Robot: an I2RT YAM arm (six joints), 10 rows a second.
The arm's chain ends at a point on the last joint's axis. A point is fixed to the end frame.
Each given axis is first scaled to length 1.
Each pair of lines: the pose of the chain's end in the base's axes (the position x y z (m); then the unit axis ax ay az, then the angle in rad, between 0 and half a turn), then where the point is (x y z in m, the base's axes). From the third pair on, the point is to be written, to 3 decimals.
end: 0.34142, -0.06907, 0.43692, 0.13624, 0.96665, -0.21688, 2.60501
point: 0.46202 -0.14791 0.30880
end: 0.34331, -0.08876, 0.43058, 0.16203, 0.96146, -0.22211, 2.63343
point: 0.45723 -0.17353 0.30016
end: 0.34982, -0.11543, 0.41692, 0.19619, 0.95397, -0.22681, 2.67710
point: 0.454 -0.207 0.283
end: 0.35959, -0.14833, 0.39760, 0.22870, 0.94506, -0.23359, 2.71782
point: 0.453 -0.246 0.260
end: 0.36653, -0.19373, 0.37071, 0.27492, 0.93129, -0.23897, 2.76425
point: 0.447 -0.299 0.230
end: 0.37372, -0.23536, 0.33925, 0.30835, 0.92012, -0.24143, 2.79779
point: 0.444 -0.344 0.197
